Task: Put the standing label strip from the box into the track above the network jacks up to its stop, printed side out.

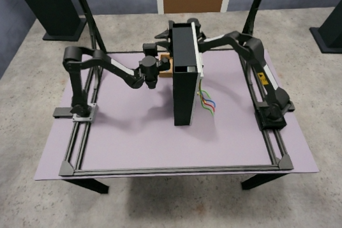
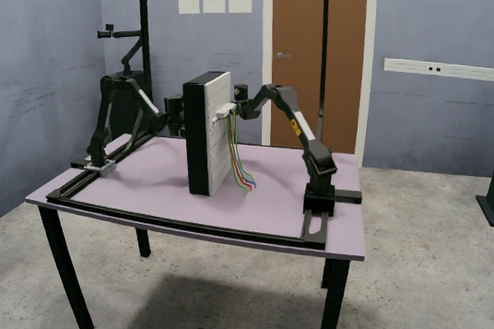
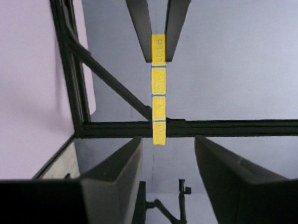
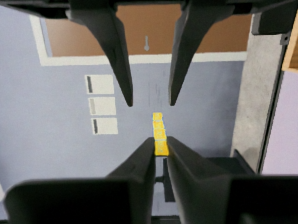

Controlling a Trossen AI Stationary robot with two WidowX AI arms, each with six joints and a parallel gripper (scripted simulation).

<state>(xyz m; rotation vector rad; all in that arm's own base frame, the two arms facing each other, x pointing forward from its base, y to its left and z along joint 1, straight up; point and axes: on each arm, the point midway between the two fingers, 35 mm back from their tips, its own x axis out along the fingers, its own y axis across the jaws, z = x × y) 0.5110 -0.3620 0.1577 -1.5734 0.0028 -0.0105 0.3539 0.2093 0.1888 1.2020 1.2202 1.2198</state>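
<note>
Right now my left hand is 30 mm short of the yellow label strip, 40 mm to the left of it and 10 mm above it. Round my left hand: white jack panel (230 mm ahead, 150 mm to the left, 20 mm below).
The yellow label strip lies 50 mm behind my right hand. From my right hand the other things lie so: white jack panel (190 mm to the left, 140 mm ahead, 20 mm below).
</note>
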